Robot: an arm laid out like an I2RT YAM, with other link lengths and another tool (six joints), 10 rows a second.
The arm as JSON. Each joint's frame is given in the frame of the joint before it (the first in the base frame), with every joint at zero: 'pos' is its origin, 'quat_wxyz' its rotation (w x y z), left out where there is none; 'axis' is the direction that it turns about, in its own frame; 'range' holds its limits. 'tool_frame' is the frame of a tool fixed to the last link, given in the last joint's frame.
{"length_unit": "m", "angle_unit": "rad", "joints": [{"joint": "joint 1", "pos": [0.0, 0.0, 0.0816], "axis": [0.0, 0.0, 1.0], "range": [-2.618, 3.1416]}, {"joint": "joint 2", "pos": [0.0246, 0.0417, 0.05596], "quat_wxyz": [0.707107, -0.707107, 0.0, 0.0], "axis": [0.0, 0.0, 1.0], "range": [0.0, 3.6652]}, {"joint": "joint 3", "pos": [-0.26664, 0.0, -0.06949], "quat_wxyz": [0.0, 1.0, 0.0, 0.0], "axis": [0.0, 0.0, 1.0], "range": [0.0, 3.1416]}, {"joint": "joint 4", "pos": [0.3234, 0.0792, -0.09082], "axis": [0.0, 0.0, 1.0], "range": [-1.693, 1.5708]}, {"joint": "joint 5", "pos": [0.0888, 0.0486, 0.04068], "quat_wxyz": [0.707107, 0.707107, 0.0, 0.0], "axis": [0.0, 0.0, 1.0], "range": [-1.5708, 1.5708]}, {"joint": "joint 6", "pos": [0.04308, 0.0, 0.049], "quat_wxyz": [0.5, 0.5, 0.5, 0.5], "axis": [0.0, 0.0, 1.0], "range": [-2.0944, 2.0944]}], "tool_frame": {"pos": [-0.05, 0.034, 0.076], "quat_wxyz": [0.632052, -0.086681, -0.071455, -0.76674]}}
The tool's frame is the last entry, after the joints.
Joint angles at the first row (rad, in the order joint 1, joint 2, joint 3, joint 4, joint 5, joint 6):
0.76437 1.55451 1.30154 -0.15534 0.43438 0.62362
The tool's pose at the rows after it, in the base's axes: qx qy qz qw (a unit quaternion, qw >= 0); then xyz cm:
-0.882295 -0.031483 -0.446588 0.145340 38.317 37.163 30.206
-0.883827 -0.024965 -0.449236 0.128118 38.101 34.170 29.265
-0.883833 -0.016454 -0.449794 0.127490 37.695 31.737 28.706
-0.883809 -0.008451 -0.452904 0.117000 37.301 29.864 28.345
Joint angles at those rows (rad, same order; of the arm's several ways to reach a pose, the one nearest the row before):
0.70916 1.46466 1.18688 -0.13065 0.39367 0.60447
0.66598 1.38548 1.09520 -0.12161 0.38780 0.57720
0.62542 1.31158 1.01506 -0.11061 0.36268 0.57245
0.59925 1.25352 0.96085 -0.11353 0.36554 0.56049

